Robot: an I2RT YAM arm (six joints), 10 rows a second.
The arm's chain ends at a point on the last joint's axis. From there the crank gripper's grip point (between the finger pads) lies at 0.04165 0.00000 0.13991 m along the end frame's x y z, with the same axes.
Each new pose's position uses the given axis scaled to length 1; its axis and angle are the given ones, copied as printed.
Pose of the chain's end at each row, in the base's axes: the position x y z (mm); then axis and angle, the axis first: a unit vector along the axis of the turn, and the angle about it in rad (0 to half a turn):
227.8 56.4 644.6 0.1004 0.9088 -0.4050 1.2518
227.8 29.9 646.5 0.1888 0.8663 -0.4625 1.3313
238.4 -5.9 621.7 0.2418 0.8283 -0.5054 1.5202
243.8 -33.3 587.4 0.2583 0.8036 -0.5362 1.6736
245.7 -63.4 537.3 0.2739 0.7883 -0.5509 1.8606
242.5 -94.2 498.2 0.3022 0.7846 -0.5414 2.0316
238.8 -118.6 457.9 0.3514 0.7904 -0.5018 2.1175
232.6 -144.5 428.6 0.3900 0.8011 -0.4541 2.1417
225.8 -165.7 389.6 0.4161 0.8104 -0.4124 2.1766
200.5 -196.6 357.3 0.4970 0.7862 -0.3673 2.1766
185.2 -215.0 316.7 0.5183 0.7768 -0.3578 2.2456
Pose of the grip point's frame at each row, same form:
358.0 -5.7 667.1 0.1004 0.9088 -0.4050 1.2518
347.2 -52.0 664.7 0.1888 0.8663 -0.4625 1.3313
342.3 -108.4 623.4 0.2418 0.8283 -0.5054 1.5202
333.1 -148.4 577.7 0.2583 0.8036 -0.5362 1.6736
316.4 -188.7 512.4 0.2739 0.7883 -0.5509 1.8606
294.7 -223.9 456.1 0.3022 0.7846 -0.5414 2.0316
281.9 -245.2 399.4 0.3514 0.7904 -0.5018 2.1175
276.0 -264.7 358.0 0.3900 0.8011 -0.4541 2.1417
268.9 -279.0 308.3 0.4161 0.8104 -0.4124 2.1766
243.3 -304.2 268.4 0.4970 0.7862 -0.3673 2.1766
220.1 -319.2 220.6 0.5183 0.7768 -0.3578 2.2456

